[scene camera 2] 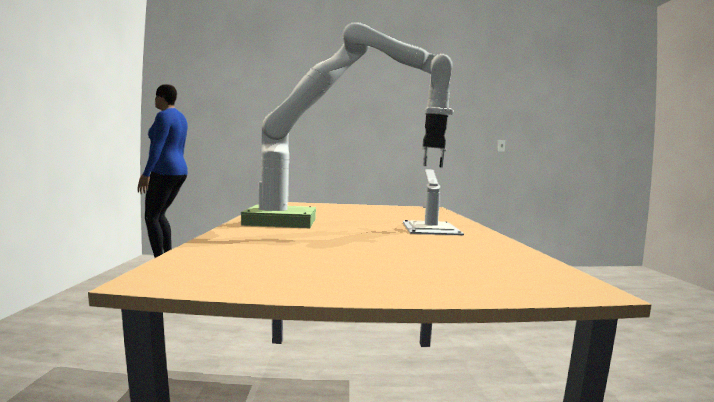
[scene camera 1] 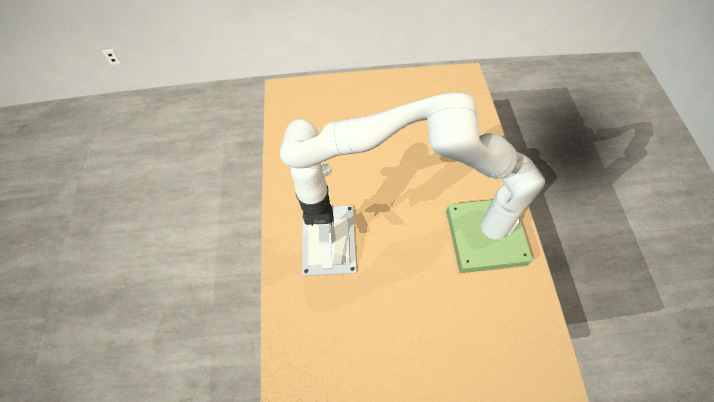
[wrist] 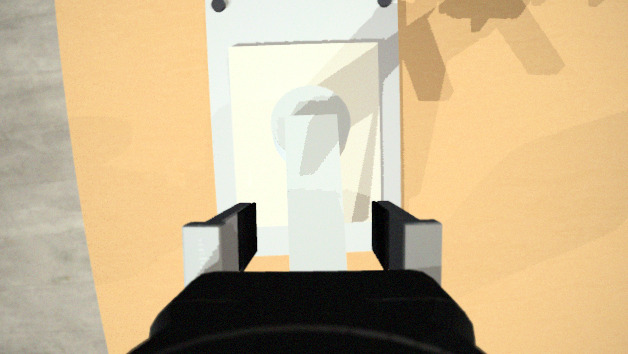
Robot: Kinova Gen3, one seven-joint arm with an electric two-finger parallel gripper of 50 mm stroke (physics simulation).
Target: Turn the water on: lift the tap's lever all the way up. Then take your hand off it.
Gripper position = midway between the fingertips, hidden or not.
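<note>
My gripper [scene camera 2: 432, 166] is visible, and the wrist view likewise includes the gripper [wrist: 314, 226]. Also present: a tap lever [wrist: 310, 124]; a white base plate [scene camera 1: 339, 212].
</note>
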